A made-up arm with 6 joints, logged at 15 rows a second.
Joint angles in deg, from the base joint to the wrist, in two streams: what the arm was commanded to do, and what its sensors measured. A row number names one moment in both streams.
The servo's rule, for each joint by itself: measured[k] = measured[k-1] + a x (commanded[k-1-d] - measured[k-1]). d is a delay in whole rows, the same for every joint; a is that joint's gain. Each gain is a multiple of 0.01, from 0.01 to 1. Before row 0 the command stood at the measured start. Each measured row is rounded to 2 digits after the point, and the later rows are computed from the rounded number. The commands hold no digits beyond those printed.
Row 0, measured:
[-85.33 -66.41 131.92 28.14 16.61 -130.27]
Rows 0 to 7, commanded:
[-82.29 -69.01 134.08 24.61 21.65 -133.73]
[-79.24 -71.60 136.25 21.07 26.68 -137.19]
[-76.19 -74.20 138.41 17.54 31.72 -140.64]
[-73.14 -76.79 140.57 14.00 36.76 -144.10]
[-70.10 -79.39 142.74 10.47 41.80 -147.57]
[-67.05 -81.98 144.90 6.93 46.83 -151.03]
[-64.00 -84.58 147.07 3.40 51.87 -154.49]
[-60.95 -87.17 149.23 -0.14 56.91 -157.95]
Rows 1 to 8, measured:
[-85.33 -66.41 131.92 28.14 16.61 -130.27]
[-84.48 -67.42 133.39 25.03 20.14 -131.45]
[-83.01 -69.05 135.33 21.55 24.72 -133.40]
[-81.10 -71.06 137.42 18.02 29.62 -135.86]
[-78.87 -73.29 139.56 14.48 34.62 -138.66]
[-76.41 -75.67 141.72 10.95 39.65 -141.69]
[-73.79 -78.13 143.88 7.41 44.68 -144.87]
[-71.05 -80.65 146.05 3.88 49.71 -148.14]
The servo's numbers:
d 1
a 0.28 0.39 0.68 0.88 0.70 0.34

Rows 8 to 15, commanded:
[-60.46 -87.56 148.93 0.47 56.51 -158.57]
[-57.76 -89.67 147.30 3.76 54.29 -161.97]
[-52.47 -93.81 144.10 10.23 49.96 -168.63]
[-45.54 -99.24 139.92 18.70 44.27 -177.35]
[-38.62 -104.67 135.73 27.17 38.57 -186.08]
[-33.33 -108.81 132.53 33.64 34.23 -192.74]
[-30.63 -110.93 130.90 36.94 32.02 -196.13]
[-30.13 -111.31 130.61 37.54 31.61 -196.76]
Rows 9 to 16, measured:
[-68.22 -83.19 148.21 0.34 54.75 -151.48]
[-66.05 -84.89 148.70 0.45 55.98 -153.89]
[-63.73 -86.75 147.75 3.36 54.80 -156.64]
[-60.58 -89.50 145.27 9.41 51.41 -160.72]
[-56.37 -93.30 141.63 17.59 46.41 -166.37]
[-51.40 -97.73 137.62 26.02 40.92 -173.07]
[-46.34 -102.05 134.16 32.73 36.24 -179.76]
[-41.94 -105.51 131.94 36.43 33.29 -185.33]

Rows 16 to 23, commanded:
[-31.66 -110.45 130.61 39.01 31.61 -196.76]
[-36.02 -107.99 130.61 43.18 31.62 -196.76]
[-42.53 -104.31 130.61 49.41 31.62 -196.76]
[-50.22 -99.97 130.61 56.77 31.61 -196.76]
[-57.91 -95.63 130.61 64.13 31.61 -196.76]
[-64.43 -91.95 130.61 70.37 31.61 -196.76]
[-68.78 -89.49 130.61 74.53 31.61 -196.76]
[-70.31 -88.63 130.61 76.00 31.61 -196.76]
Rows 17 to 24, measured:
[-38.63 -107.77 131.04 37.41 32.11 -189.22]
[-36.68 -108.82 130.75 38.82 31.76 -191.78]
[-36.50 -108.50 130.65 42.66 31.66 -193.47]
[-38.19 -106.87 130.62 48.60 31.63 -194.59]
[-41.56 -104.18 130.61 55.79 31.62 -195.33]
[-46.14 -100.85 130.61 63.13 31.61 -195.82]
[-51.26 -97.38 130.61 69.50 31.61 -196.14]
[-56.17 -94.30 130.61 73.93 31.61 -196.35]

